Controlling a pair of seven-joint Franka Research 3 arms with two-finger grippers.
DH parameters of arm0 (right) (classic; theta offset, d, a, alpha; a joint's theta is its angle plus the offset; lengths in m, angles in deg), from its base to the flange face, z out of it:
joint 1: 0 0.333 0 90
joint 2: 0 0 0 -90
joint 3: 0 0.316 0.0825 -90
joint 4: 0 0 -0.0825 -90
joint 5: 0 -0.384 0 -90
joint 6: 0 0 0.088 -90
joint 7: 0 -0.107 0 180
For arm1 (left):
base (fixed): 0 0 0 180
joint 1: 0 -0.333 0 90
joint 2: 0 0 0 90
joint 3: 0 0.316 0.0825 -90
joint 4: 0 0 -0.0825 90
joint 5: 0 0.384 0 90
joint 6: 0 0 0.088 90
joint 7: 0 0.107 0 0
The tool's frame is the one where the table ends.
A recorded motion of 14 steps. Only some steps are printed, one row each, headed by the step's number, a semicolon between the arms.
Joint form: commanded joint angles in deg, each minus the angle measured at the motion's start. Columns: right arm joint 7, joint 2, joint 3, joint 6, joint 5, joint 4, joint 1; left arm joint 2, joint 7, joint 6, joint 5, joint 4, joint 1, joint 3.
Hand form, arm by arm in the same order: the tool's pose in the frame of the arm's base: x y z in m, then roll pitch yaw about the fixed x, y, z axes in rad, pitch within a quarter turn. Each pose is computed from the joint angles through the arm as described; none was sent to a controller.
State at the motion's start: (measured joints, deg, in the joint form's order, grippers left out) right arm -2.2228 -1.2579 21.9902 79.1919 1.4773 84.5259 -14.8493; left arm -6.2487 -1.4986 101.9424 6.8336 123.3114 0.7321 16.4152
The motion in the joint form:
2: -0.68 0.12 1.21 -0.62 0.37 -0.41 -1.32; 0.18 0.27 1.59 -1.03 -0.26 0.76 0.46
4: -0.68 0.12 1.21 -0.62 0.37 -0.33 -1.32; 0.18 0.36 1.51 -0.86 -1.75 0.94 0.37
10: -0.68 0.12 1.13 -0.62 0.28 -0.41 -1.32; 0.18 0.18 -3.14 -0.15 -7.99 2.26 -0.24
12: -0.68 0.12 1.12 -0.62 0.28 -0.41 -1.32; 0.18 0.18 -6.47 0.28 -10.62 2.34 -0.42
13: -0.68 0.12 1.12 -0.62 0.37 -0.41 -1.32; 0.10 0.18 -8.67 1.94 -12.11 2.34 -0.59
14: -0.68 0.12 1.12 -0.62 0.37 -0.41 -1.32; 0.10 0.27 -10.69 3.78 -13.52 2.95 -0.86
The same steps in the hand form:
2: 0.5358 0.0596 0.6457 3.1113 0.1136 0.0661; 0.4693 0.1401 0.4286 -3.0753 0.2382 0.2571
4: 0.5358 0.0596 0.6450 3.1112 0.1150 0.0661; 0.4751 0.1399 0.4400 -3.0724 0.2136 0.2510
10: 0.5359 0.0591 0.6457 3.1129 0.1137 0.0650; 0.4897 0.1295 0.4841 -3.0553 0.1850 0.2282
12: 0.5359 0.0590 0.6457 3.1129 0.1137 0.0649; 0.4903 0.1292 0.5014 -3.0455 0.1968 0.2295
13: 0.5359 0.0588 0.6457 3.1113 0.1136 0.0646; 0.4889 0.1312 0.5118 -3.0156 0.2071 0.2293
14: 0.5359 0.0588 0.6457 3.1113 0.1136 0.0646; 0.4893 0.1274 0.5214 -2.9820 0.2170 0.2169

